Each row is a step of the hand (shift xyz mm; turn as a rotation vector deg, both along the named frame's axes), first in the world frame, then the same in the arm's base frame.
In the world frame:
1: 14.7 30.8 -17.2 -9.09 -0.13 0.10
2: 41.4 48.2 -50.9 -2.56 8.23 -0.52
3: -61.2 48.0 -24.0 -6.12 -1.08 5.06
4: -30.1 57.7 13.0 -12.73 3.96 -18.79
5: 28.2 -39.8 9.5 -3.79 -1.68 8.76
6: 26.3 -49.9 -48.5 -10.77 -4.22 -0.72
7: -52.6 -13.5 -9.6 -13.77 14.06 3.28
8: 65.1 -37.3 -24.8 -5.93 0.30 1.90
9: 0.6 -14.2 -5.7 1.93 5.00 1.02
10: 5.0 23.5 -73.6 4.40 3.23 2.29
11: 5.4 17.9 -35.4 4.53 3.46 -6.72
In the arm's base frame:
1: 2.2 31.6 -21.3 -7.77 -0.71 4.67
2: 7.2 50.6 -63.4 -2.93 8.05 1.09
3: -67.5 43.9 11.6 -2.65 -1.45 7.42
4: -22.6 55.7 28.1 -20.68 3.09 -9.67
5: 31.3 -37.9 -7.2 1.26 -1.89 9.42
6: 1.0 -48.3 -56.6 -9.40 -4.90 4.69
7: -49.4 -16.9 17.9 -10.99 13.16 10.19
8: 45.6 -33.2 -55.3 -4.16 -0.07 4.64
9: -1.6 -14.1 -5.6 1.90 5.12 0.05
10: -34.2 23.6 -65.3 4.76 3.51 -0.15
11: -14.3 18.1 -32.7 0.31 3.72 -7.98

